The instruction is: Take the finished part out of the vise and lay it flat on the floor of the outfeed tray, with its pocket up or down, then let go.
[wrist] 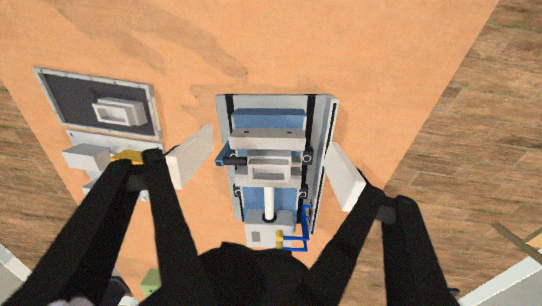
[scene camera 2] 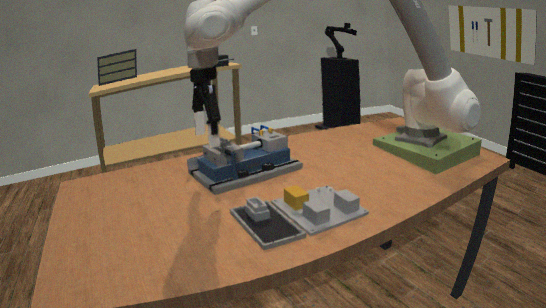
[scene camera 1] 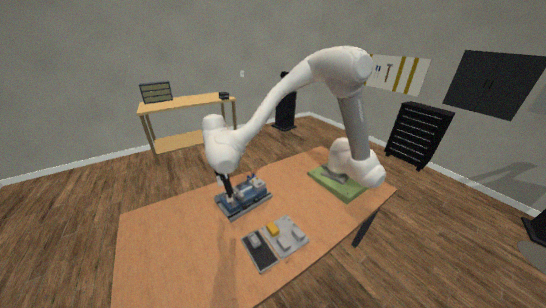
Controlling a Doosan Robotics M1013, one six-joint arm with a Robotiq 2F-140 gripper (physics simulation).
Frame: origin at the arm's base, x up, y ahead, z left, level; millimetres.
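Seen in the pictures: gripper, between the fingertips: [wrist: 270,145] [scene camera 2: 207,140] [scene camera 1: 225,193]; arm's base, origin of its link: [scene camera 2: 422,138] [scene camera 1: 337,174].
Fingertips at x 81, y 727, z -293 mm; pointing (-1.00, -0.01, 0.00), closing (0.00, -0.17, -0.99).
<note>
Offsets run from my fingertips to a thing's top centre. "spot": to the spot under its first point.
The finished part @(dx -9, dy -46, dz +5 mm) [wrist: 270,172], a grey block with a rectangular pocket facing up, sits at the jaws of the vise @(dx -25, dy -113, dz +5 mm) [scene camera 1: 256,197] [scene camera 2: 260,161] [wrist: 267,140]. My gripper [scene camera 1: 225,190] [scene camera 2: 207,132] [wrist: 270,145] is open and empty, pointing down over the vise. In the wrist view its pads stand wide apart, left and right of the part, touching neither side. In scene camera 2 a fingertip partly hides the jaw area. The outfeed tray [scene camera 1: 262,256] [scene camera 2: 280,228] [wrist: 70,95] has a dark floor and holds another grey pocketed part @(dx -83, dy +20, dz +264 mm) [scene camera 1: 255,241] [scene camera 2: 257,210] [wrist: 117,113] near one end.
A grey plate @(spot: dx -116, dy -115, dz +423 mm) [scene camera 2: 345,218] beside the tray bears a yellow block @(dx -80, dy -82, dz +283 mm) [scene camera 1: 272,229] [scene camera 2: 296,197] and grey blocks @(dx -80, dy -66, dz +373 mm) [scene camera 2: 316,212]. The vise has a black rod @(dx -28, dy -41, dz +54 mm) [wrist: 235,161] beside the part and blue pipes @(spot: dx -20, dy -190, dz -19 mm) [scene camera 2: 257,131] [wrist: 306,222] at its cylinder end. The green base [scene camera 2: 430,155] carries the arm.
</note>
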